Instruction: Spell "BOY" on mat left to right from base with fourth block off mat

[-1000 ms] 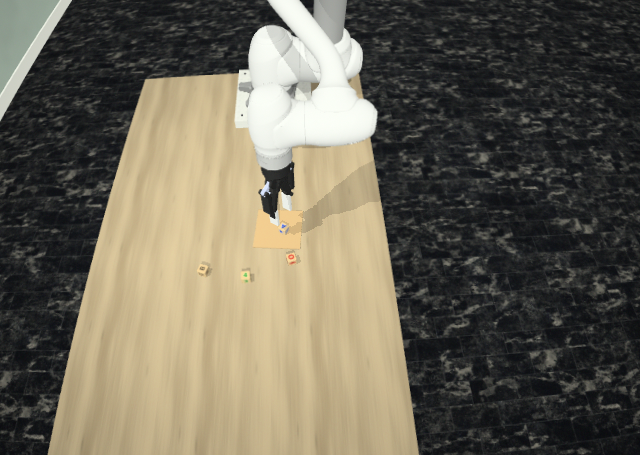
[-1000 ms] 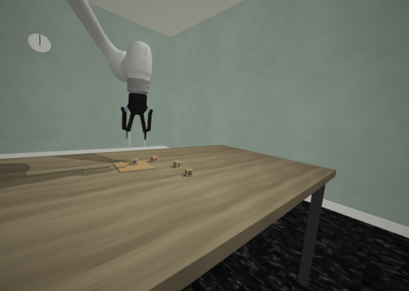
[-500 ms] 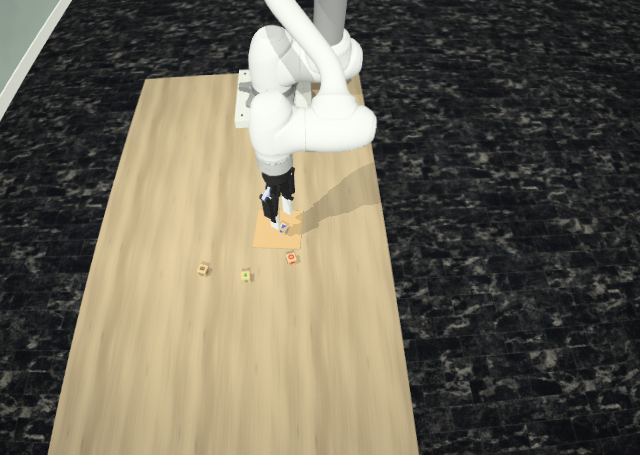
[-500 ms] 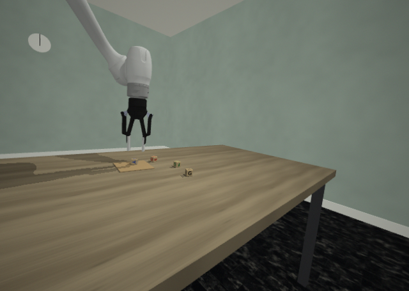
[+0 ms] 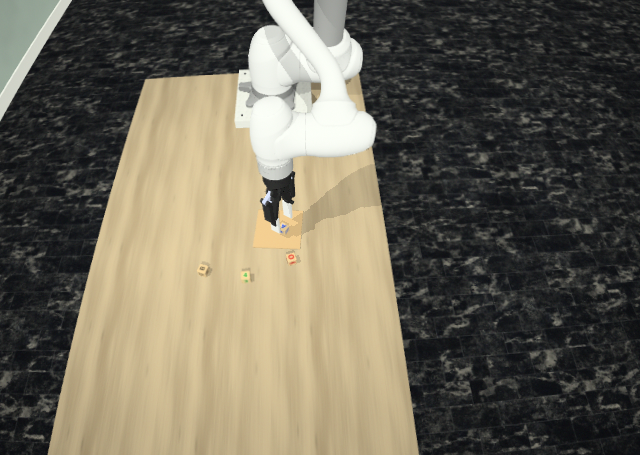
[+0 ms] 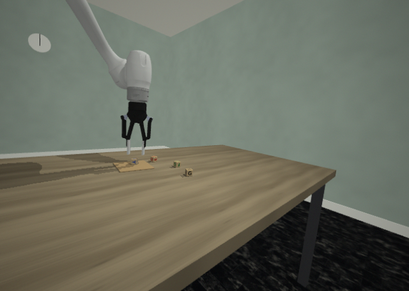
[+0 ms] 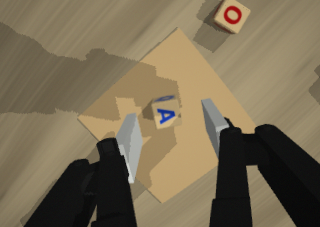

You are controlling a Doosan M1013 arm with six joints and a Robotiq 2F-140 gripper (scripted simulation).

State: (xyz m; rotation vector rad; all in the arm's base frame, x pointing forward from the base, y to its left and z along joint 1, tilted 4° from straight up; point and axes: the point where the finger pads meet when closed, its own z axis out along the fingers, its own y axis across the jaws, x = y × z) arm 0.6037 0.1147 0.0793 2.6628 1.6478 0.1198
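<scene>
The tan square mat lies 1 cm behind my hand, 2 cm to the right of it and 8 cm below it.
</scene>
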